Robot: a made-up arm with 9 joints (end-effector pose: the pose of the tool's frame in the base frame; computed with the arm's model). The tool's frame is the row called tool. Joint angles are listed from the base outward.
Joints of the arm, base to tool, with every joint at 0 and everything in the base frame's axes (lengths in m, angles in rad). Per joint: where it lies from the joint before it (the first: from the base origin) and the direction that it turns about. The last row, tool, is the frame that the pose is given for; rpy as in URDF.
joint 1: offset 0.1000 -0.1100 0.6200 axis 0 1 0
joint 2: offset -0.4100 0.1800 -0.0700 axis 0 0 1
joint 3: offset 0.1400 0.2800 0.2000 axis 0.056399 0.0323 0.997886
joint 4: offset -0.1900 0.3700 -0.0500 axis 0 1 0
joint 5: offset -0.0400 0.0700 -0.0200 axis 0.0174 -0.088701 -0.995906
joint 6: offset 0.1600 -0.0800 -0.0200 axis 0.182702 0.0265 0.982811
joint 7: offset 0.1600 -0.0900 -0.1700 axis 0 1 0
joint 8: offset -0.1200 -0.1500 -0.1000 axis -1 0 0
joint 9: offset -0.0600 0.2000 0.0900 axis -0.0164 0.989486 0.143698
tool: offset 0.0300 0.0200 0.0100 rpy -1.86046 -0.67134 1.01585
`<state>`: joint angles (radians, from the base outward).
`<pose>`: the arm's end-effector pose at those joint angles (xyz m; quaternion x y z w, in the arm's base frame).
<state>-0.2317 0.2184 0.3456 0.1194 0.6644 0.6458 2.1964 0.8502 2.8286</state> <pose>-0.4185 0.5402 0.6644 -0.0006 -0.8634 -0.3259 0.3852</pose>
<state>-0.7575 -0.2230 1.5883 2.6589 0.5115 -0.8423 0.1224 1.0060 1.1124</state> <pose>-0.6098 -0.0044 0.6202 0.5932 -0.6891 -0.0271 0.4154</pose>
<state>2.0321 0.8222 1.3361 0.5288 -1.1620 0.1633 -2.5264 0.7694 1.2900</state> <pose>0.5576 -0.2461 1.8112 0.7141 0.1815 -0.1058 0.6678</pose>
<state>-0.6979 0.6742 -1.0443 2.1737 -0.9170 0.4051 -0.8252 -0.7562 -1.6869</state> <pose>-0.5531 0.9446 0.0812 -0.2090 0.0757 -0.7548 0.6171</pose>
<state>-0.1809 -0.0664 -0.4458 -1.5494 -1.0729 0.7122 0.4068 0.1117 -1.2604</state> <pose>0.0529 0.8207 0.7759 0.2190 0.8825 -0.2818 0.3063</pose>
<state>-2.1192 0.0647 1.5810 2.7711 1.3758 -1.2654 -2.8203 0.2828 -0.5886</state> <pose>-0.0413 0.4508 0.0922 -0.1505 -0.2094 -0.8657 0.4291</pose>
